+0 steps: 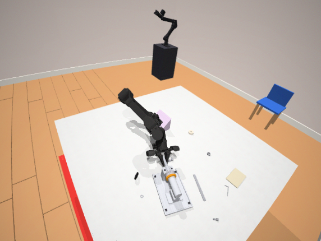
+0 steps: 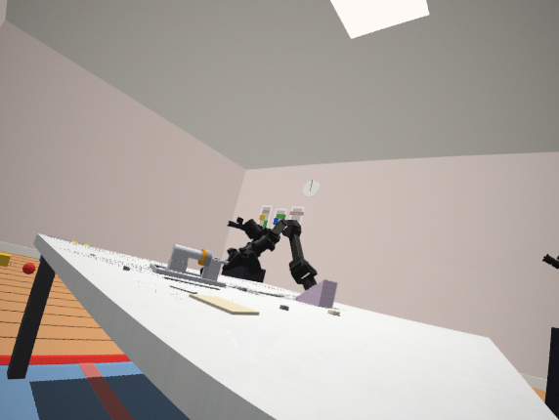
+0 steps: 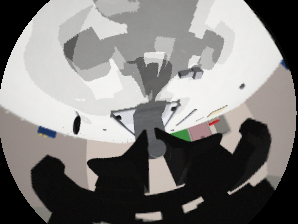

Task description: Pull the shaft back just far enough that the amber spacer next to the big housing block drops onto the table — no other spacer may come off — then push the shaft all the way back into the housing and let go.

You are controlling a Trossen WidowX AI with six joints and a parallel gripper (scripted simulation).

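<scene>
Now: the steel shaft 4 cm ahead of my gripper tip, 1 cm to the right of it and 2 cm above it. The rest, counted from my gripper tip: grey bar 19 cm ahead, 10 cm to the left, 5 cm below; black piece 5 cm behind, 16 cm to the right, 3 cm below; amber spacer 9 cm ahead, 3 cm to the right, 2 cm above.
</scene>
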